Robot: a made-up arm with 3 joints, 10 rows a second.
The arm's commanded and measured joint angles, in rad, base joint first. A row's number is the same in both.
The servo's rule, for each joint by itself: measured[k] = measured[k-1] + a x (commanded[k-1-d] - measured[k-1]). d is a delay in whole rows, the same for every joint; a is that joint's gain. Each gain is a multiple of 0.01, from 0.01 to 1. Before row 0 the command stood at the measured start. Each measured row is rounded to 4 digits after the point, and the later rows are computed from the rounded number. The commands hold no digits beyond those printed.
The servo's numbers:
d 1
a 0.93 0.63 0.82
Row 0, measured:
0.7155, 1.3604, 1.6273
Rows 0 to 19, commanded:
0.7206, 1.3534, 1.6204
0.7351, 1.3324, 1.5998
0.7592, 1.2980, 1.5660
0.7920, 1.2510, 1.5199
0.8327, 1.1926, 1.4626
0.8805, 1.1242, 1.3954
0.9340, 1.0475, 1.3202
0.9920, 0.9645, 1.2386
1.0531, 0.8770, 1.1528
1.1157, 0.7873, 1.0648
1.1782, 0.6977, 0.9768
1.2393, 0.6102, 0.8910
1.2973, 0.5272, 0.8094
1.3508, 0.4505, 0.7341
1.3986, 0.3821, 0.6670
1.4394, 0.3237, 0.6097
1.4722, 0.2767, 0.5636
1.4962, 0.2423, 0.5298
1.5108, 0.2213, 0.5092
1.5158, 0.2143, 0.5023
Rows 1 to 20, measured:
0.7155, 1.3604, 1.6273
0.7202, 1.3560, 1.6216
0.7341, 1.3411, 1.6037
0.7574, 1.3139, 1.5728
0.7896, 1.2743, 1.5294
0.8297, 1.2228, 1.4746
0.8769, 1.1607, 1.4097
0.9300, 1.0894, 1.3363
0.9877, 1.0107, 1.2562
1.0485, 0.9265, 1.1714
1.1110, 0.8388, 1.0840
1.1735, 0.7499, 0.9961
1.2347, 0.6619, 0.9099
1.2929, 0.5770, 0.8275
1.3467, 0.4973, 0.7509
1.3950, 0.4247, 0.6821
1.4363, 0.3611, 0.6227
1.4697, 0.3079, 0.5742
1.4943, 0.2666, 0.5378
1.5096, 0.2381, 0.5143

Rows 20 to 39, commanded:
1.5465, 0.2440, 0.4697
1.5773, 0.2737, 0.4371
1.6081, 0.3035, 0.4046
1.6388, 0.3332, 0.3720
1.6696, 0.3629, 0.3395
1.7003, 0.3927, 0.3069
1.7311, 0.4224, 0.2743
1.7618, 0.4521, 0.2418
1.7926, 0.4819, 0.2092
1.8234, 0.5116, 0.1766
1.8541, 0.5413, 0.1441
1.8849, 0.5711, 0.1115
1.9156, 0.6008, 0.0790
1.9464, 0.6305, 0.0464
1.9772, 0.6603, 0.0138
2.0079, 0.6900, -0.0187
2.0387, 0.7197, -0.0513
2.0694, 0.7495, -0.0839
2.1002, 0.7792, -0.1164
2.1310, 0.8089, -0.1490
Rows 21 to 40, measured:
1.5154, 0.2231, 0.5045
1.5443, 0.2363, 0.4760
1.5750, 0.2599, 0.4441
1.6058, 0.2874, 0.4117
1.6365, 0.3163, 0.3791
1.6673, 0.3457, 0.3466
1.6980, 0.3753, 0.3140
1.7288, 0.4050, 0.2814
1.7595, 0.4347, 0.2489
1.7903, 0.4644, 0.2163
1.8211, 0.4941, 0.1837
1.8518, 0.5238, 0.1512
1.8826, 0.5536, 0.1186
1.9133, 0.5833, 0.0861
1.9441, 0.6130, 0.0535
1.9749, 0.6428, 0.0209
2.0056, 0.6725, -0.0116
2.0364, 0.7022, -0.0442
2.0671, 0.7320, -0.0768
2.0979, 0.7617, -0.1093

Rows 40 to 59, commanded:
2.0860, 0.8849, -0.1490
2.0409, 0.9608, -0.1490
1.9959, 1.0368, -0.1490
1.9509, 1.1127, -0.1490
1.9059, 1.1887, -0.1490
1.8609, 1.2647, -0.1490
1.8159, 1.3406, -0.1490
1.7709, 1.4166, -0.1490
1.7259, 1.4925, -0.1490
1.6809, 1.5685, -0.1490
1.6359, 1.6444, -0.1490
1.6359, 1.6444, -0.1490
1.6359, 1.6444, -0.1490
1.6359, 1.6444, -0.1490
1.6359, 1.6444, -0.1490
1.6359, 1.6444, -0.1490
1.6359, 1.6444, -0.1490
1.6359, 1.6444, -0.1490
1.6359, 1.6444, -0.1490
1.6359, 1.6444, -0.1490
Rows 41 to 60, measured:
2.1287, 0.7914, -0.1419
2.0890, 0.8503, -0.1477
2.0443, 0.9199, -0.1488
1.9993, 0.9935, -0.1490
1.9543, 1.0686, -0.1490
1.9093, 1.1443, -0.1490
1.8643, 1.2202, -0.1490
1.8193, 1.2961, -0.1490
1.7743, 1.3720, -0.1490
1.7293, 1.4479, -0.1490
1.6843, 1.5239, -0.1490
1.6393, 1.5998, -0.1490
1.6361, 1.6279, -0.1490
1.6359, 1.6383, -0.1490
1.6359, 1.6421, -0.1490
1.6359, 1.6435, -0.1490
1.6359, 1.6441, -0.1490
1.6359, 1.6443, -0.1490
1.6359, 1.6444, -0.1490
1.6359, 1.6444, -0.1490

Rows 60 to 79, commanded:
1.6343, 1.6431, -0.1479
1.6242, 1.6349, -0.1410
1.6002, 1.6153, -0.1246
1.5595, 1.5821, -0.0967
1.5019, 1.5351, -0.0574
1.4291, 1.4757, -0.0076
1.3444, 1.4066, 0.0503
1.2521, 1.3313, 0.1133
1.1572, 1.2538, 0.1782
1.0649, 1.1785, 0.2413
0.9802, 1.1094, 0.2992
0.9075, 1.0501, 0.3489
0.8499, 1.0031, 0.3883
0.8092, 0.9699, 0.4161
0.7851, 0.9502, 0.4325
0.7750, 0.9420, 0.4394
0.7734, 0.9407, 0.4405
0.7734, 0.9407, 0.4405
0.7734, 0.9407, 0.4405
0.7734, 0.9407, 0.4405
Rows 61 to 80, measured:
1.6359, 1.6444, -0.1490
1.6344, 1.6436, -0.1481
1.6249, 1.6381, -0.1423
1.6019, 1.6237, -0.1278
1.5625, 1.5975, -0.1023
1.5061, 1.5582, -0.0655
1.4345, 1.5062, -0.0180
1.3507, 1.4435, 0.0380
1.2590, 1.3728, 0.0997
1.1643, 1.2978, 0.1641
1.0719, 1.2226, 0.2274
0.9866, 1.1513, 0.2863
0.9130, 1.0875, 0.3376
0.8543, 1.0343, 0.3792
0.8124, 0.9937, 0.4095
0.7870, 0.9663, 0.4284
0.7758, 0.9510, 0.4374
0.7736, 0.9445, 0.4399
0.7734, 0.9421, 0.4404
0.7734, 0.9412, 0.4405

